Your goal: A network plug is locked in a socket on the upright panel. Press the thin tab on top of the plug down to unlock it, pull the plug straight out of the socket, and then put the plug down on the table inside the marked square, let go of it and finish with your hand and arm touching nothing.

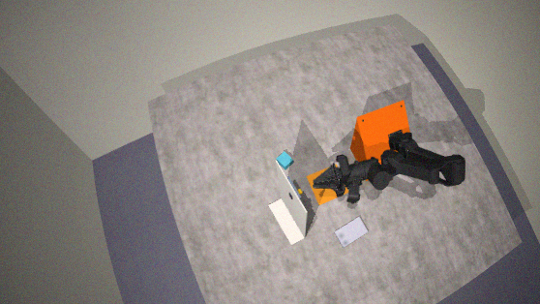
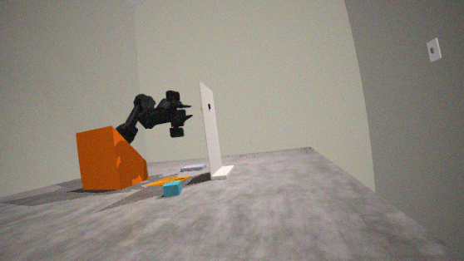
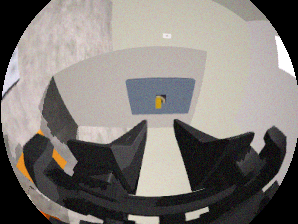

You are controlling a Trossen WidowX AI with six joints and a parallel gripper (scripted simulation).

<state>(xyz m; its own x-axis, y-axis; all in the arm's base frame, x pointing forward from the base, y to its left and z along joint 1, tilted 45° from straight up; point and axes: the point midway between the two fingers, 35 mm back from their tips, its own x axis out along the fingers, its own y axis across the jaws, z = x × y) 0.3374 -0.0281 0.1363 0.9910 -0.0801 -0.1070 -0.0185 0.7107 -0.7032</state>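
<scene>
Now: the network plug 6 cm ahead of my gripper tip and 1 cm to the left of it. Round my gripper tip: upright white panel 8 cm ahead, 1 cm to the left, 10 cm below; flat grey plate 10 cm behind, 14 cm to the left, 24 cm below; orange square 9 cm behind, 6 cm to the right, 25 cm below.
</scene>
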